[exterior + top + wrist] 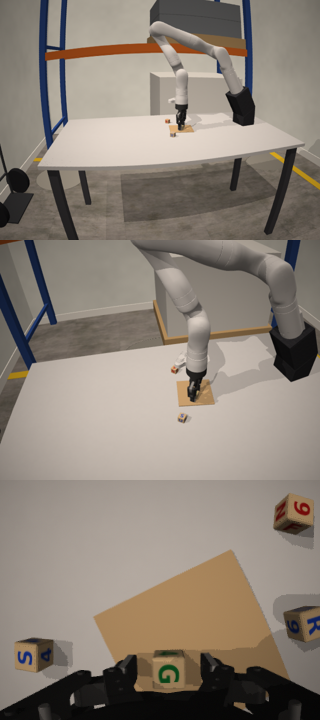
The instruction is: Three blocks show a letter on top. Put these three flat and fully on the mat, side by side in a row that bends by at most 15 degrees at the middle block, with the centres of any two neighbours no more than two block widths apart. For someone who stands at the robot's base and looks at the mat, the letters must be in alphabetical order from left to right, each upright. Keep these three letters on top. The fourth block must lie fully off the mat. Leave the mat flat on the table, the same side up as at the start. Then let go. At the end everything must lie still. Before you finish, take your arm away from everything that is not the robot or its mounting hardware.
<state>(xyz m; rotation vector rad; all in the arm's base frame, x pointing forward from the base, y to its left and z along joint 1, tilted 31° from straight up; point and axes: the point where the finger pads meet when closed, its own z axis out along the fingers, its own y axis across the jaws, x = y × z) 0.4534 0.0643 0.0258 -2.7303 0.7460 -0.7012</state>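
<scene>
The tan mat is 30 mm to the right of my hand and 20 mm below it. Round my hand: block 70 mm ahead, 100 mm to the left, 10 mm below.
</scene>
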